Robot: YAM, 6 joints.
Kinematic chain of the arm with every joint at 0, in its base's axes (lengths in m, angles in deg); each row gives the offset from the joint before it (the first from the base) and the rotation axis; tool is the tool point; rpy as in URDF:
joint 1: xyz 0 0 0.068 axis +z
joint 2: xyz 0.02 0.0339 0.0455 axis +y
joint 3: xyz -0.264 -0.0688 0 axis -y
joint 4: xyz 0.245 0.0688 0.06 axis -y
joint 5: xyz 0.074 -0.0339 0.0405 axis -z
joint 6: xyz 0.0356 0 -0.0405 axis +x
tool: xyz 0 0 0 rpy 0 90 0
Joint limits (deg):
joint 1: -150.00..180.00
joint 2: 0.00..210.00
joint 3: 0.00..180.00
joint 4: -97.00..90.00
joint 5: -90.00..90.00
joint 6: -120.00..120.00
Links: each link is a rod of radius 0.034 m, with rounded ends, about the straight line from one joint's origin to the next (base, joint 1, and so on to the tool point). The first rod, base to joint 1, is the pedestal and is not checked.
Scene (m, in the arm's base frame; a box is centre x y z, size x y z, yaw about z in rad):
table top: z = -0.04
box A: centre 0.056 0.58 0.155 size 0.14 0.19 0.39 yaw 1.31
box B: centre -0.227 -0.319 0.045 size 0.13 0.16 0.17 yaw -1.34
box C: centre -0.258 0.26 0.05 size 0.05 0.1 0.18 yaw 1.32
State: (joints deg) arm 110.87 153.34 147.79 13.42 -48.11 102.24
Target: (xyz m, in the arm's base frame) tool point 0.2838 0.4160 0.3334
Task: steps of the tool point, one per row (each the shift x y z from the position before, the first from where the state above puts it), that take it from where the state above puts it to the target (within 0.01 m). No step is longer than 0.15 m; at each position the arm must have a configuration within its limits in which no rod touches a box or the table.
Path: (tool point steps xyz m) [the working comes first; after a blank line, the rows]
Joints at the target: 52.38 121.82 112.05 -3.65 -54.86 102.24
Straight joint move there: touches box A.

1: 0.0510 -0.0199 0.0694
2: 0.0493 -0.0351 0.0607
3: 0.0443 -0.0483 0.0502
4: 0.0370 -0.0586 0.0380
5: 0.1034 0.0453 -0.0507
6: 0.1184 0.0093 -0.0558
7: 0.1198 -0.0302 -0.0598

